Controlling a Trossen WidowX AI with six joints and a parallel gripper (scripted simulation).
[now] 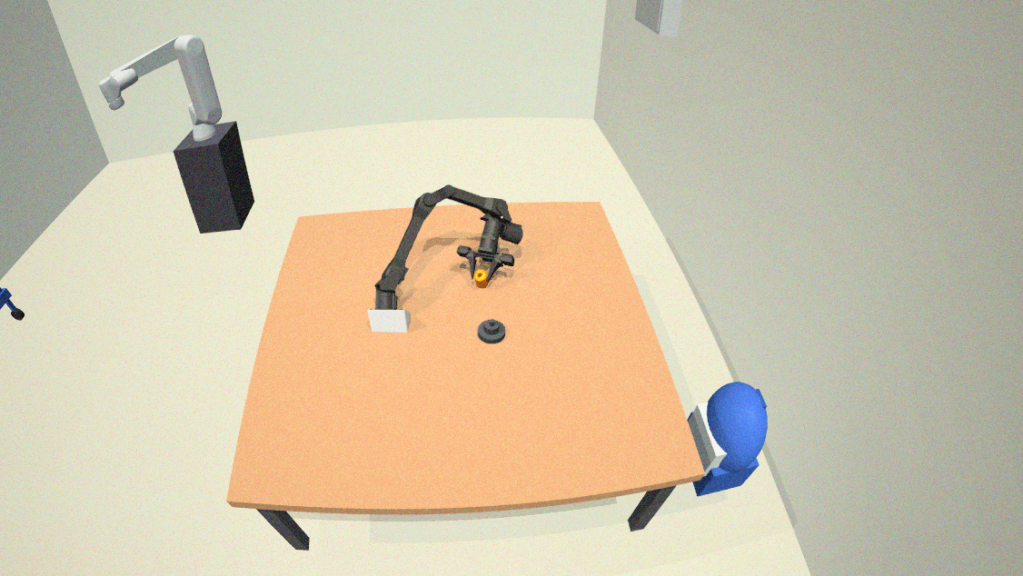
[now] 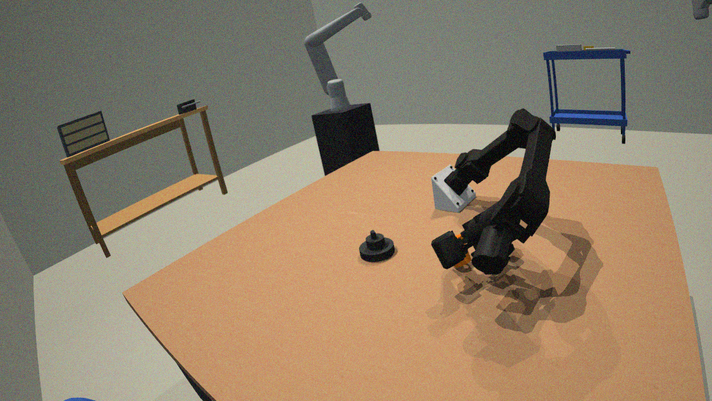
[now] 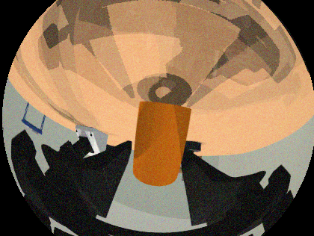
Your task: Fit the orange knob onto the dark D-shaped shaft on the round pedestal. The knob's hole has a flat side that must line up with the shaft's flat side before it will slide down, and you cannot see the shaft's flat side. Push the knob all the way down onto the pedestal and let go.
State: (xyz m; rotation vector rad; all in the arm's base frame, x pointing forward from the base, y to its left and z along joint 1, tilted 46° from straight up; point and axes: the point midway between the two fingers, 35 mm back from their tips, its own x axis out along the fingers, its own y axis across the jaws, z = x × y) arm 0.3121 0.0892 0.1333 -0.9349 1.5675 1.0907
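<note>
Now: gripper tip 2 cm to the right of the orange knob and 1 cm short of it. The rest, counted from my gripper tip: dark round pedestal (20 cm to the right, 2 cm ahead, 1 cm below).
</note>
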